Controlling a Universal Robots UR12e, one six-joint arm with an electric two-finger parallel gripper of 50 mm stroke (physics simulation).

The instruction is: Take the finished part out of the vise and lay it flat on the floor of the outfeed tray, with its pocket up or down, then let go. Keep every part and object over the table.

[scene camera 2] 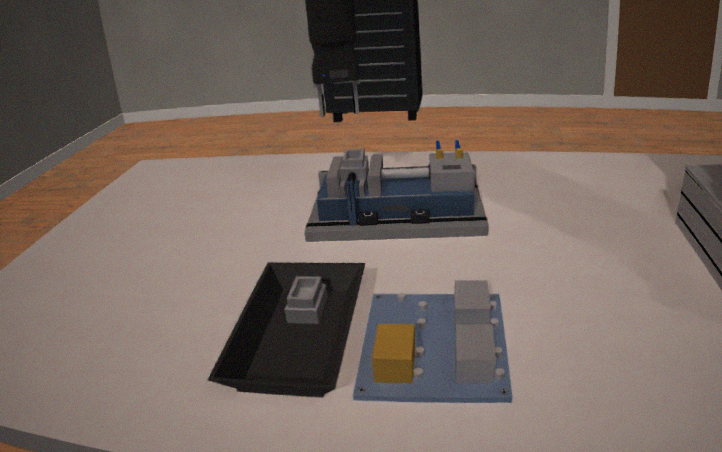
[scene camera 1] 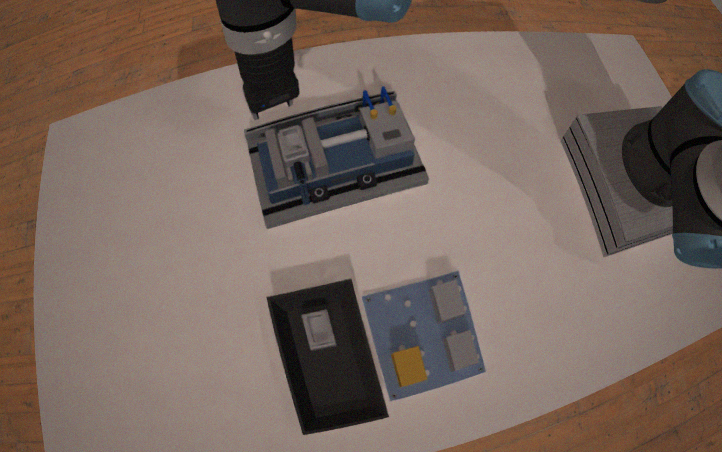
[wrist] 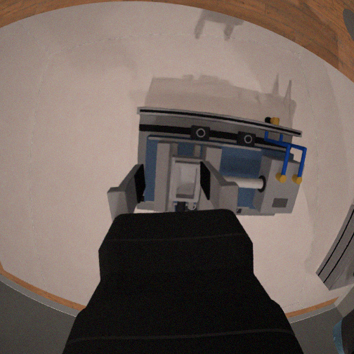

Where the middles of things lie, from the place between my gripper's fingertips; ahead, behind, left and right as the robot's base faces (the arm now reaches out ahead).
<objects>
My hand is 43 cm to the right of the yellow block [scene camera 2: 393, 356], 15 cm above it and 7 cm past it.
</objects>
